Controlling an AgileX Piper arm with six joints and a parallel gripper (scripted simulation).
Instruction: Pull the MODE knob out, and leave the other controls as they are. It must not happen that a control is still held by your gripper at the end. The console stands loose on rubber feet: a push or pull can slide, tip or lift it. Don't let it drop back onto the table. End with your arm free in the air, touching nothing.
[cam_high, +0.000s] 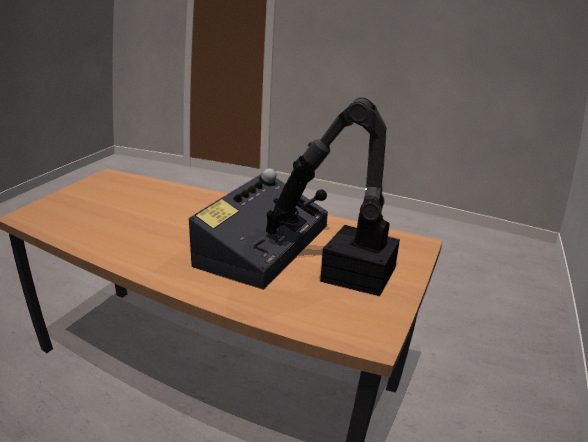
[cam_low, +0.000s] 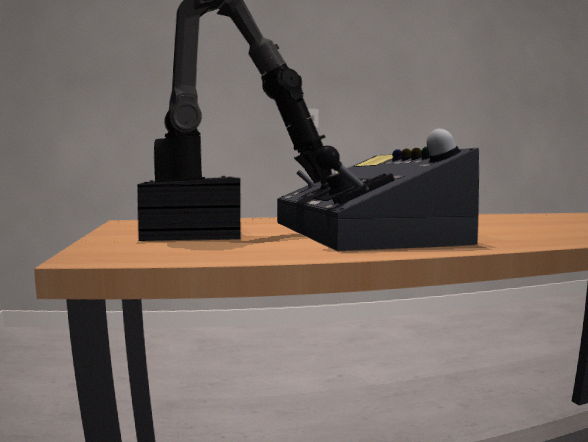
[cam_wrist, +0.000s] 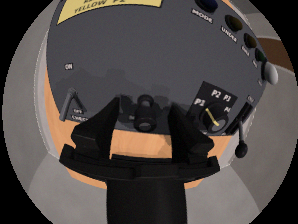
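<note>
My hand is 1 cm below the mode knob. Also, from my hand: ball-topped lever 24 cm to the right, 1 cm above; then dial 11 cm to the right, 2 cm ahead; then dark console 6 cm to the right, 4 cm ahead, 2 cm below.
</note>
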